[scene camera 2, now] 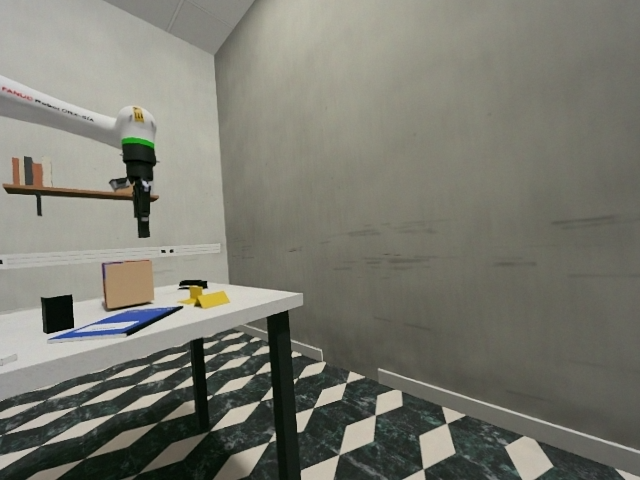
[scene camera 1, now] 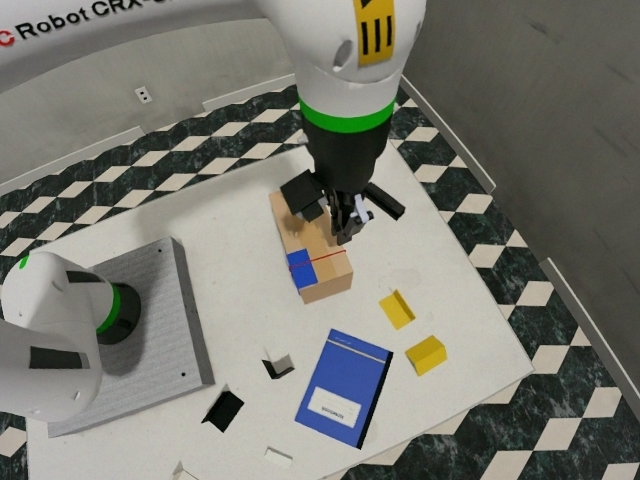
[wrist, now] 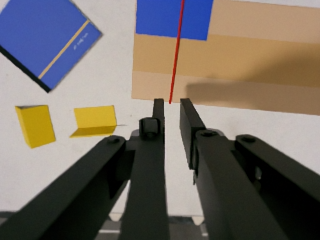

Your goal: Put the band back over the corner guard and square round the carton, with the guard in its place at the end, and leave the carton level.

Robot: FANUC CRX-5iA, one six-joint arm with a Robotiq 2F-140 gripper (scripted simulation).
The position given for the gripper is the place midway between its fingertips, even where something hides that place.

Note:
In view: the gripper (scene camera 1: 341,237), a carton (scene camera 1: 316,236) and a black bar (scene camera 1: 373,193).
The carton is seen too in scene camera 2 (scene camera 2: 126,283) and in the wrist view (wrist: 257,62). The gripper is seen too in scene camera 2 (scene camera 2: 144,237) and in the wrist view (wrist: 171,113).

